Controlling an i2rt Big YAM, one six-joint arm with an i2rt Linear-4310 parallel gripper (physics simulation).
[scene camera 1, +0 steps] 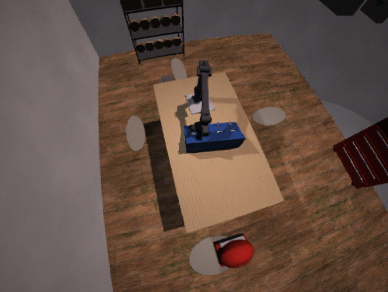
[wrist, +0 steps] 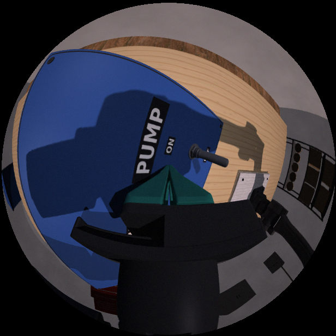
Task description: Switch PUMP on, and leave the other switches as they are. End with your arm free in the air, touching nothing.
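Seen in the pictures: gripper, fingertip midpoint: [scene camera 1: 195, 131]; arm's base at its link origin: [scene camera 1: 198, 98].
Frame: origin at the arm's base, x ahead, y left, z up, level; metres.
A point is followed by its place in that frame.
The blue switch box [scene camera 1: 215, 143] {x 0.587, y -0.102, z 0.134 m} [wrist: 65, 100] stands on the table. On its face, the PUMP label [wrist: 151, 140] and the small ON label [wrist: 170, 145] show in the wrist view. The grey PUMP toggle lever [wrist: 212, 157] leans away from ON, over the partly hidden label at the panel's edge. My gripper [scene camera 1: 202, 134] {x 0.405, y -0.207, z 0.105 m} [wrist: 168, 169] is shut and empty, with its green fingertips over the panel near the lower end of the PUMP label, on the ON side of the lever. A gap shows between fingertips and lever; their height above the panel is unclear. The other switches are hidden in the wrist view.
The wooden table [scene camera 1: 225, 190] {x 0.962, y -0.160, z -0.014 m} [wrist: 240, 100] carries the box and the arm's pale base plate [scene camera 1: 191, 104] {x 0.049, y -0.097, z 0.002 m} [wrist: 241, 189]. A red helmet-like object [scene camera 1: 236, 253] lies beyond the table's near end. A dark rack [scene camera 1: 184, 37] stands at the back, and a red cabinet [scene camera 1: 367, 160] at the right.
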